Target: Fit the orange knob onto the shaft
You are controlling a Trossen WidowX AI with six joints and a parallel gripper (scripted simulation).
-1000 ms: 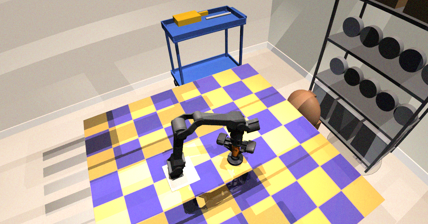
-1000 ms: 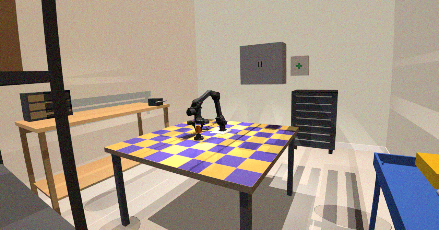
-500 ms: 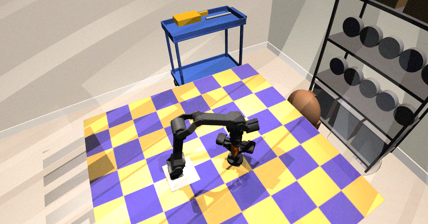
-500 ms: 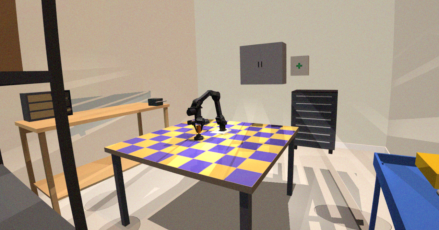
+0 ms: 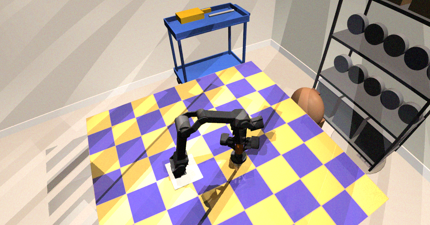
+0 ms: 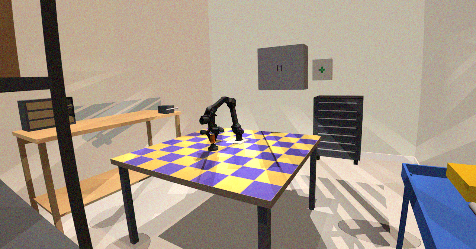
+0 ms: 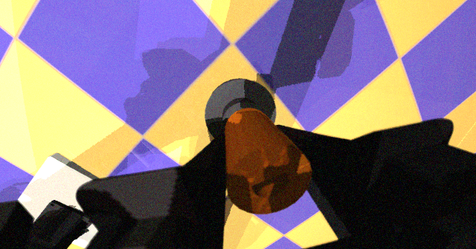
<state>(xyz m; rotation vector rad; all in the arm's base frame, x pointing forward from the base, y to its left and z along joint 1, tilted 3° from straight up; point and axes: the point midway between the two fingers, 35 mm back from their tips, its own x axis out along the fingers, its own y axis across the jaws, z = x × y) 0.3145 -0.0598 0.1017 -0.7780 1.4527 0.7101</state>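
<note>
Right now the orange knob is 20 mm above my gripper tip. Round my gripper tip: round pedestal 40 mm below.
</note>
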